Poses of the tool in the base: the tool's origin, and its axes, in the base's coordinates. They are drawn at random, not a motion.
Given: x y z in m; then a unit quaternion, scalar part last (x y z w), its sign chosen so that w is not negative.
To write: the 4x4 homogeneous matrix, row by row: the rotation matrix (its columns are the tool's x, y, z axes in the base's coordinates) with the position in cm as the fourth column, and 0 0 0 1 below. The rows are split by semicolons. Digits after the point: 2 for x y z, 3 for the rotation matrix.
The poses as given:
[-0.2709 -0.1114 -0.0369 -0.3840 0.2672 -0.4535 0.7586]
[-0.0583 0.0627 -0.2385 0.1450 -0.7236 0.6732 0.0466]
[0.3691 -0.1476 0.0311 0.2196 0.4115 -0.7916 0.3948]
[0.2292 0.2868 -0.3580 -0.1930 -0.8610 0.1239 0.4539]
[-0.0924 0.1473 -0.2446 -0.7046 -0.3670 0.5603 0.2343]
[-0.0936 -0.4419 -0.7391 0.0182 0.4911 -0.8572 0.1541]
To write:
0.446 0.483 0.754 -27.09; -0.893 0.294 0.340 -11.14; -0.057 -0.825 0.562 -3.69; 0 0 0 1
-0.954 -0.273 0.128 -5.83; -0.147 0.052 -0.988 6.27; 0.263 -0.961 -0.089 -23.85; 0 0 0 1
-0.592 0.806 -0.023 36.91; -0.444 -0.350 -0.825 -14.76; -0.673 -0.478 0.565 3.11; 0 0 0 1
-0.513 0.220 -0.829 22.92; 0.445 0.895 -0.038 28.68; 0.734 -0.389 -0.557 -35.80; 0 0 0 1
0.103 0.255 -0.962 -9.24; 0.780 -0.621 -0.081 14.73; -0.618 -0.741 -0.262 -24.46; 0 0 0 1
-0.952 0.282 0.120 -9.36; -0.246 -0.470 -0.848 -44.19; -0.183 -0.836 0.517 -73.91; 0 0 0 1

